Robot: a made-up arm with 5 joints.
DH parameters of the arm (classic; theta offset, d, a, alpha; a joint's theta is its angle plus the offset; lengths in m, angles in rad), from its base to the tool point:
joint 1: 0 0.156 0.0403 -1.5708
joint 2: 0 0.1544 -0.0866 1.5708
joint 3: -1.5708 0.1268 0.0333 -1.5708
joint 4: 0 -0.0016 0.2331 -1.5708
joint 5: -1.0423 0 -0.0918 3.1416
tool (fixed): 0.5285 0.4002 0 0
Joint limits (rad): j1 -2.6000..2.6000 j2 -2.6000..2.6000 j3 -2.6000..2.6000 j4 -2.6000..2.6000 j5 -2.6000..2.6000
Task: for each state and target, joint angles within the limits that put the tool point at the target. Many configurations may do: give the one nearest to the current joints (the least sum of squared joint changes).
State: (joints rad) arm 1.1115 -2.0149 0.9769 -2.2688 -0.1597
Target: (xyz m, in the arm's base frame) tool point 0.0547 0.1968 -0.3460
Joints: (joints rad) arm 0.8064 -2.0406 1.4925 -2.1089 -0.2836
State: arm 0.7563 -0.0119 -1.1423 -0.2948 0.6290
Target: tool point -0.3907 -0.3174 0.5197
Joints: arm 1.1431 -0.3162 -1.5486 0.1390 0.1090
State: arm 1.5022 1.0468 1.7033 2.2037 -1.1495
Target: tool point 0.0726 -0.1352 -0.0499
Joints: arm 1.5143 1.1851 1.0277 2.0162 -0.2858
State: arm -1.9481 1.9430 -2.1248 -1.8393 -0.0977
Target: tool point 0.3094 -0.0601 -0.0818
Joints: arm -2.1657 2.1615 -1.4339 -2.3143 -0.0487
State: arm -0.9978 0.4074 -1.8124 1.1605 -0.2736
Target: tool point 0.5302 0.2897 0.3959
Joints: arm -1.5542 0.4701 -2.2748 1.2175 -0.2726
